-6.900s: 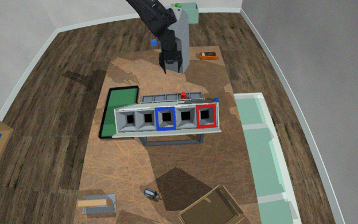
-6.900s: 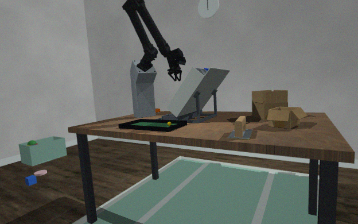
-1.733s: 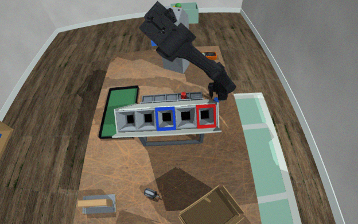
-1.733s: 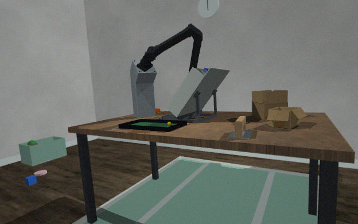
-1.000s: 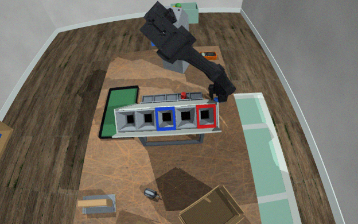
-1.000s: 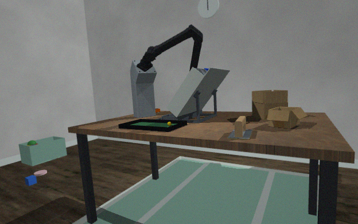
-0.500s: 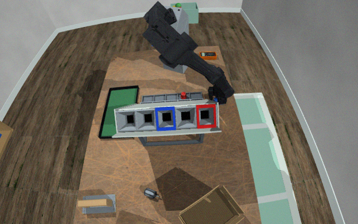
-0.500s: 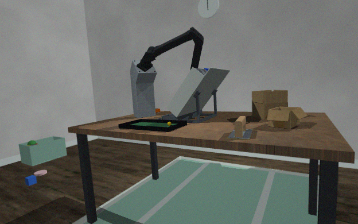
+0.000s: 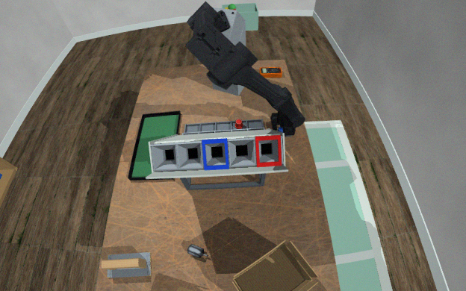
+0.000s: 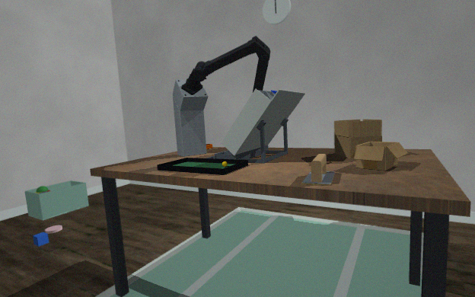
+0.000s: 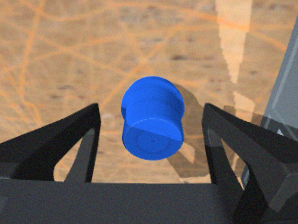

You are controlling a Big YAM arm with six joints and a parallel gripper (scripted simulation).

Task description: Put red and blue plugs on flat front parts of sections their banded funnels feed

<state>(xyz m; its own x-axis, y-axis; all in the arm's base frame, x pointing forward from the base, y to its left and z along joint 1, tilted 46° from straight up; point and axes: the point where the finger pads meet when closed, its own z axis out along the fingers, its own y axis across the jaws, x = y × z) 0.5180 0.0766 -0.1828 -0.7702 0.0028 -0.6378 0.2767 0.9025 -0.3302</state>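
Right now the blue plug is 10 mm below my hand. Also, from my hand: cover: 40 mm ahead, 300 mm to the right, 180 mm above; then green marble tray: 180 mm behind, 570 mm to the right, 20 mm below; then red plug: 120 mm behind, 170 mm to the right.
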